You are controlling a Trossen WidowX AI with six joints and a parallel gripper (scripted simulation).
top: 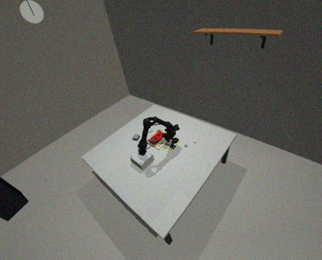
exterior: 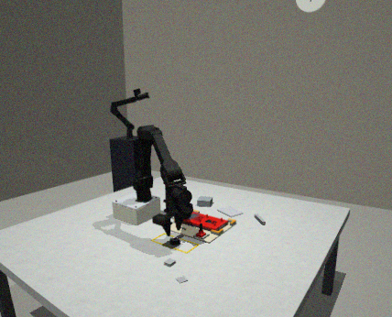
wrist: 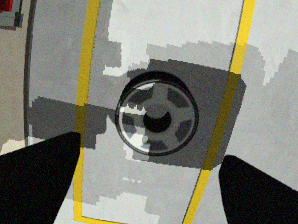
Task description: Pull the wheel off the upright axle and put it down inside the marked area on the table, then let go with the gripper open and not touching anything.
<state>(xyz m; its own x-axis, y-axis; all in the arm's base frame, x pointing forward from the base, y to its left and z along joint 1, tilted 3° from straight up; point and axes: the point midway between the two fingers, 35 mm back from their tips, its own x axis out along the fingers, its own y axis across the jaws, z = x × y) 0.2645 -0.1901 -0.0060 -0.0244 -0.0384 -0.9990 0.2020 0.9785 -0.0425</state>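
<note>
The dark wheel is 1 cm ahead of my gripper tip and 3 cm below it. The rest, counted from my gripper tip: grey block: 5 cm behind, 46 cm to the left, 2 cm below; flat plate: 11 cm ahead, 40 cm to the left, 4 cm below.
</note>
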